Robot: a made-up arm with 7 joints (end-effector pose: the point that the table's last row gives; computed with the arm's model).
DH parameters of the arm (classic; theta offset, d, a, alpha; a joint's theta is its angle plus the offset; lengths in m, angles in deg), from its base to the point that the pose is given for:
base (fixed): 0 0 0 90
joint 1: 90 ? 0 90
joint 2: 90 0 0 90
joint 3: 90 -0.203 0 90
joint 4: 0 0 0 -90
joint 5: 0 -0.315 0 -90
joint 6: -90 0 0 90
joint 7: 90 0 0 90
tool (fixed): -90 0 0 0
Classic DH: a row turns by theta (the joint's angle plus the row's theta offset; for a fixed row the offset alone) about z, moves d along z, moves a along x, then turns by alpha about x.
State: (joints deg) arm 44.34 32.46 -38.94 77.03 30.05 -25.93 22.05
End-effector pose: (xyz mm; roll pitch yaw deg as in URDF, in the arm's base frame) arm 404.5 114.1 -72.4 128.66 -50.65 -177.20
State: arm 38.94 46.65 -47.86 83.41 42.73 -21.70 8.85
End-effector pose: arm 372.5 144.6 -127.0 130.26 -66.50 -167.48
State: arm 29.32 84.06 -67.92 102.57 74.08 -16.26 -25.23
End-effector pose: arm 246.3 234.2 -202.6 25.15 -70.45 -22.38
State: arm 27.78 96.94 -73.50 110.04 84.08 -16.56 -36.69
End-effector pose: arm 200.3 258.6 -199.9 28.24 -61.46 -7.57
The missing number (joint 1, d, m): -0.13
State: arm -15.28 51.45 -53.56 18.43 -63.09 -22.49 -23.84
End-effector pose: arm -41.9 472.5 -377.7 2.02 6.17 -123.35
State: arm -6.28 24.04 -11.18 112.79 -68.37 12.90 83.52
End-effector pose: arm 272.6 111.6 -127.5 16.80 -1.50 -96.21
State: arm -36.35 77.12 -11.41 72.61 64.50 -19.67 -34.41
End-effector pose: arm 163.7 406.4 -274.7 66.35 -52.12 -27.20
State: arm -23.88 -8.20 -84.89 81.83 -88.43 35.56 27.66
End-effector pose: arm -55.9 -212.7 -195.0 44.74 -19.68 -136.26
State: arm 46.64 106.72 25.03 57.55 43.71 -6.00 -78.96
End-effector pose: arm 9.2 453.9 322.5 -99.58 -20.24 -115.04
